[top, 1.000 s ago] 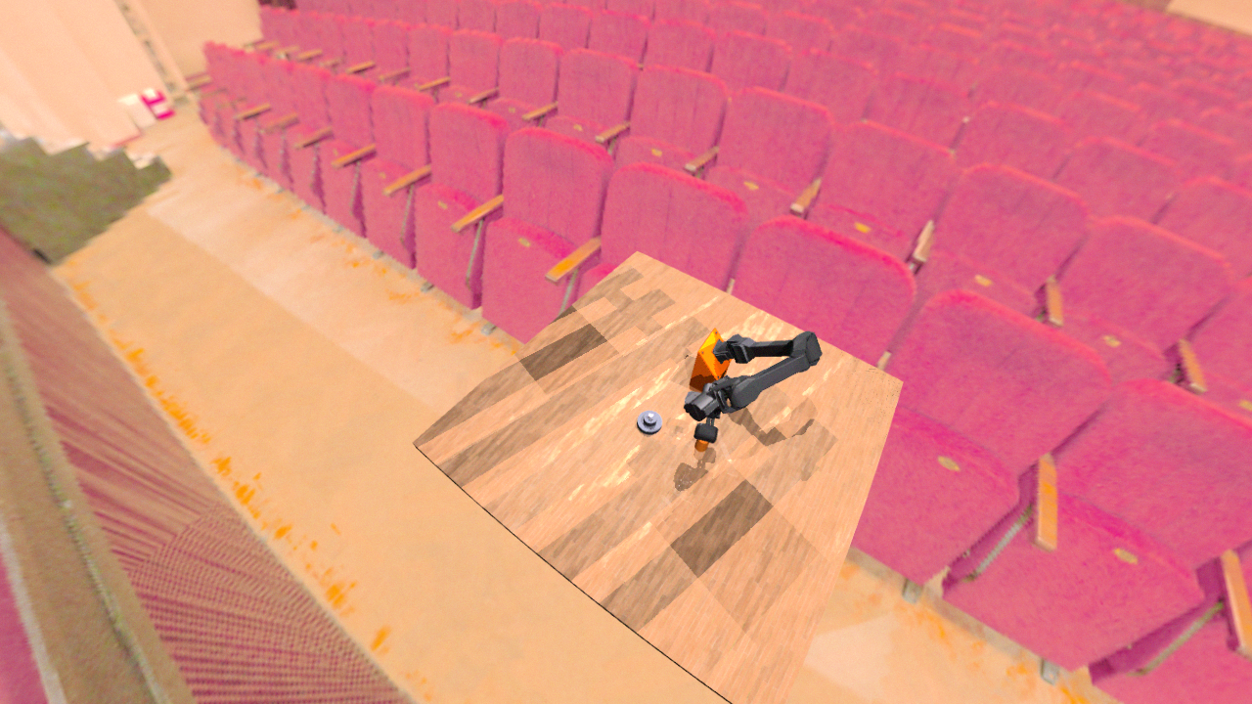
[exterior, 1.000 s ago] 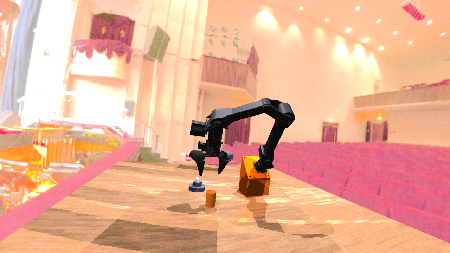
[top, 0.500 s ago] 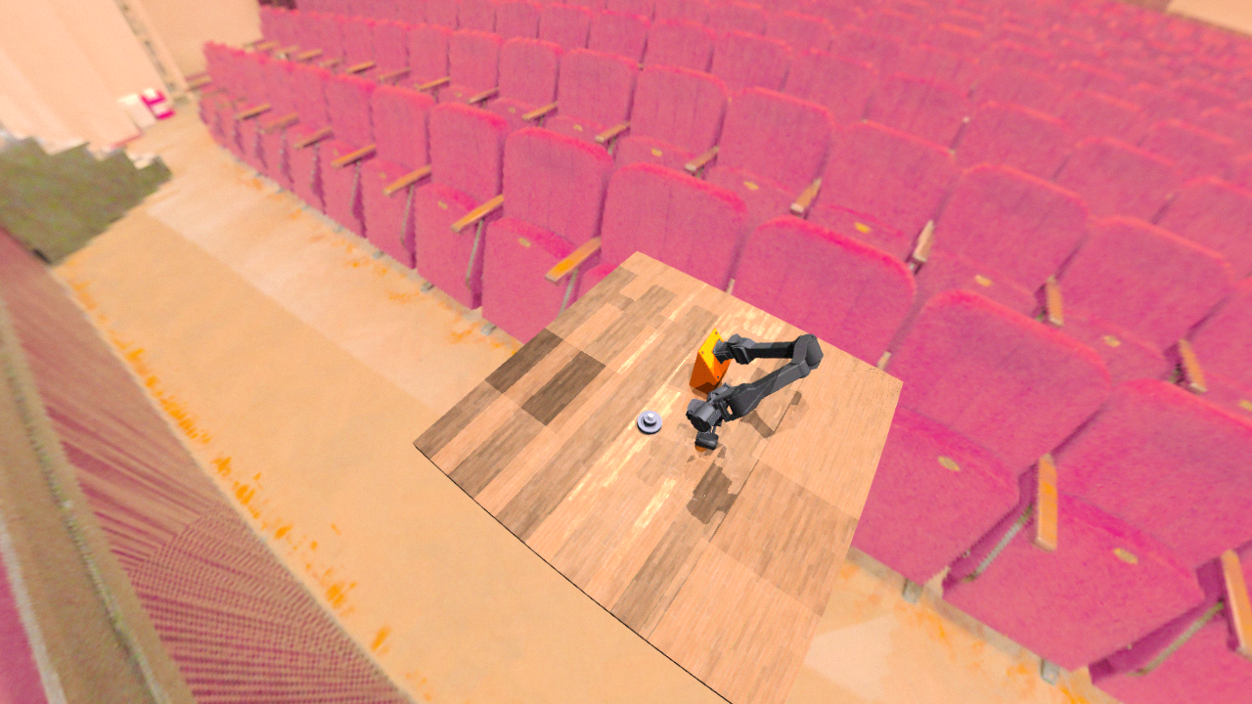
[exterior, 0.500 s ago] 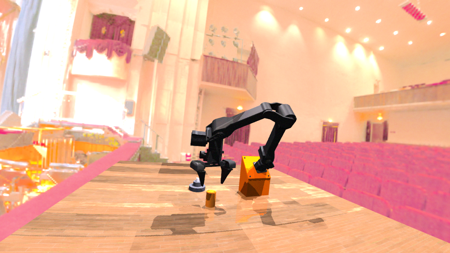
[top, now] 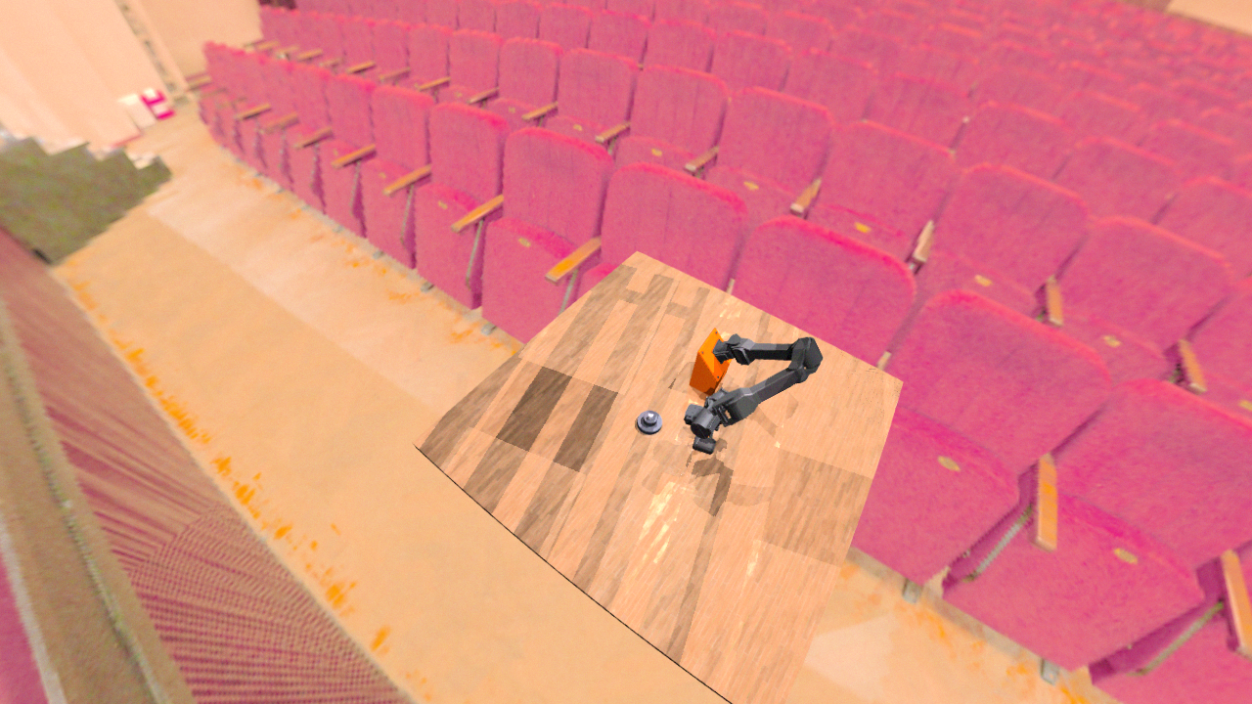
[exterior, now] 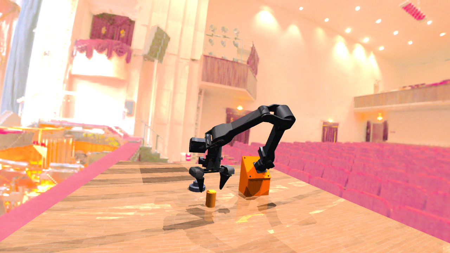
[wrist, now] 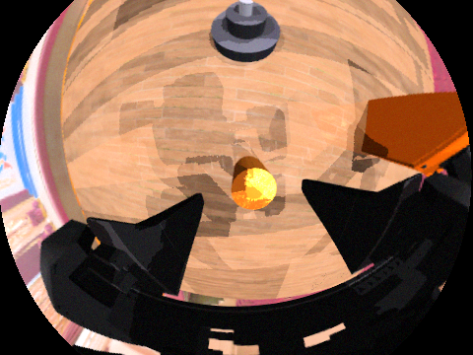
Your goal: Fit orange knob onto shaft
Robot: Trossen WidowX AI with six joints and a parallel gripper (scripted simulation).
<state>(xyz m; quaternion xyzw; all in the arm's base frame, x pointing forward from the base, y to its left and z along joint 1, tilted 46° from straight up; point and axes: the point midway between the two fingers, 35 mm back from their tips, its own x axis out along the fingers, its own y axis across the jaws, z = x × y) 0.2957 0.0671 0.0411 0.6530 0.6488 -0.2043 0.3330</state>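
The orange knob lies 2 cm below my gripper tip. From my gripper tip the other things lie so: round pedestal 18 cm to the right, 3 cm below, 1 cm ahead.
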